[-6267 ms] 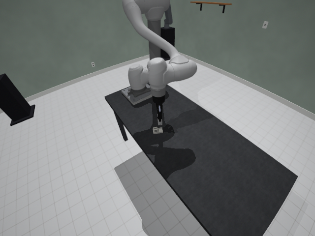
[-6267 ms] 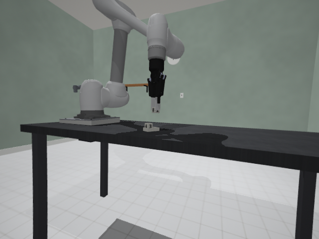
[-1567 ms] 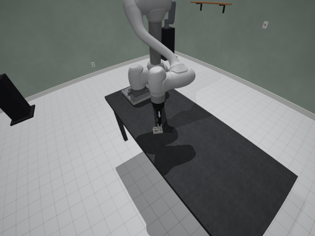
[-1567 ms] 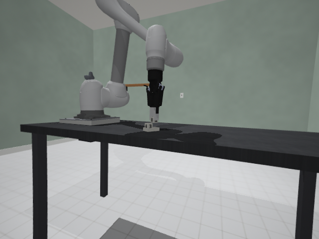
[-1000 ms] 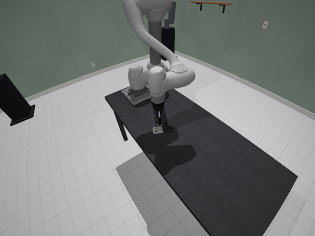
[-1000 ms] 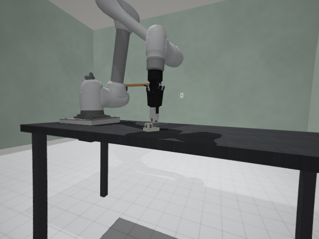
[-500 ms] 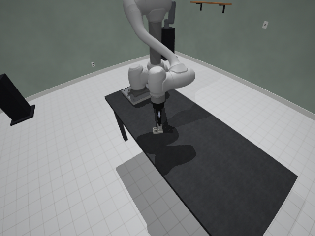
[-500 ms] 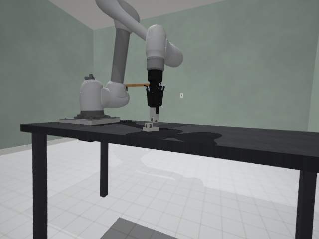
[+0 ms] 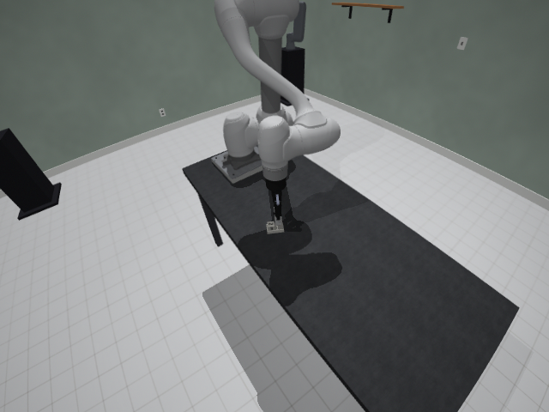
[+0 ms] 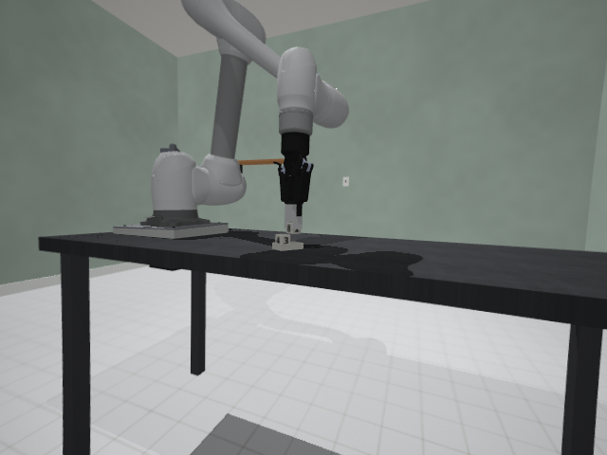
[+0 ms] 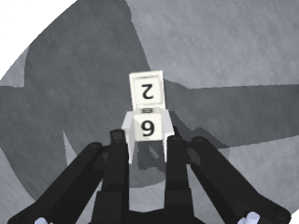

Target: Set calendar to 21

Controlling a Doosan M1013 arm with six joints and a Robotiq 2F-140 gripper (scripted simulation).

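Right now the cube is 30 mm below my hand. Also, from my hand: white tray (10 mm behind, 10 mm to the right, 80 mm below).
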